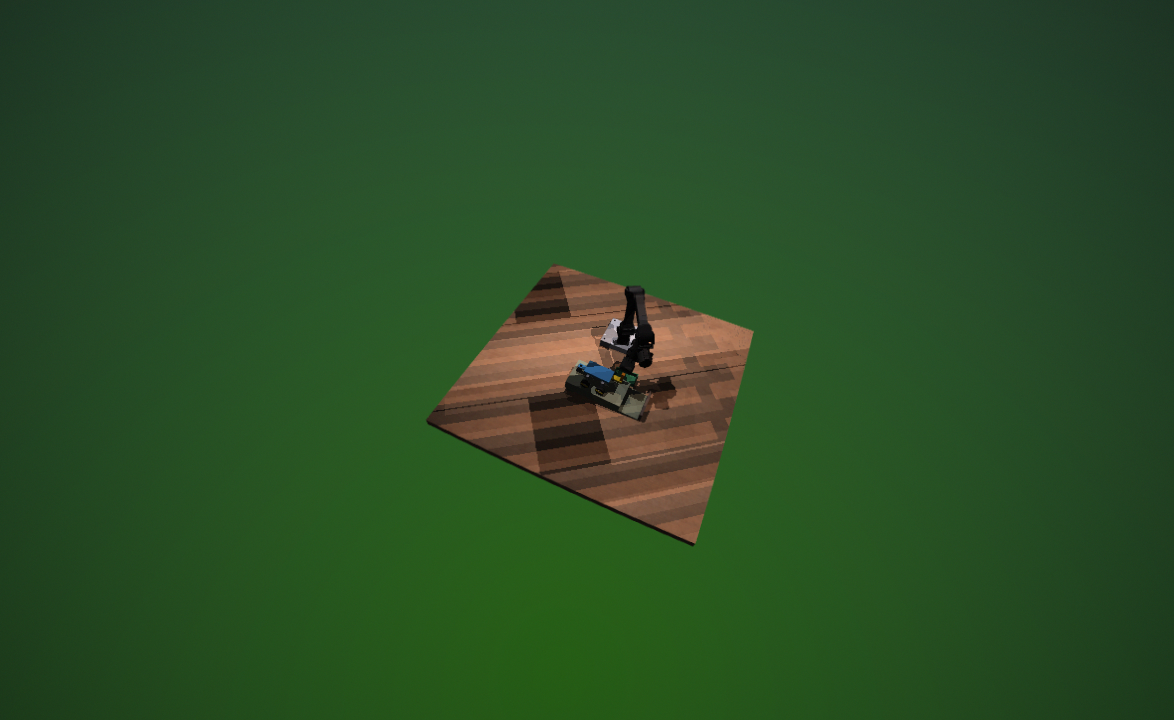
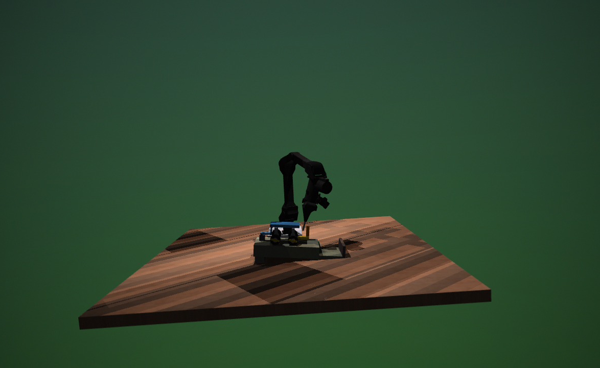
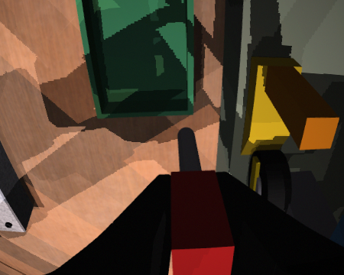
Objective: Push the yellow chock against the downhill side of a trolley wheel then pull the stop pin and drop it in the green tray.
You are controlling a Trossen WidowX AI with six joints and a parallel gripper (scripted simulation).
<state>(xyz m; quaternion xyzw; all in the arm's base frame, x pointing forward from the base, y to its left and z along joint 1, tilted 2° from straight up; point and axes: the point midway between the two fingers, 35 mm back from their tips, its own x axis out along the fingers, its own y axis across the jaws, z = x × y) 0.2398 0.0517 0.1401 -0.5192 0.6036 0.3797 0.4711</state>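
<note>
My gripper tip is right at the red-headed stop pin. The rest, counted from my gripper tip: trolley: 9 cm ahead, 12 cm to the right, 3 cm below; green tray: 3 cm behind, 1 cm to the left, 14 cm below; yellow chock: 4 cm ahead, 2 cm to the right, 5 cm below.
</note>
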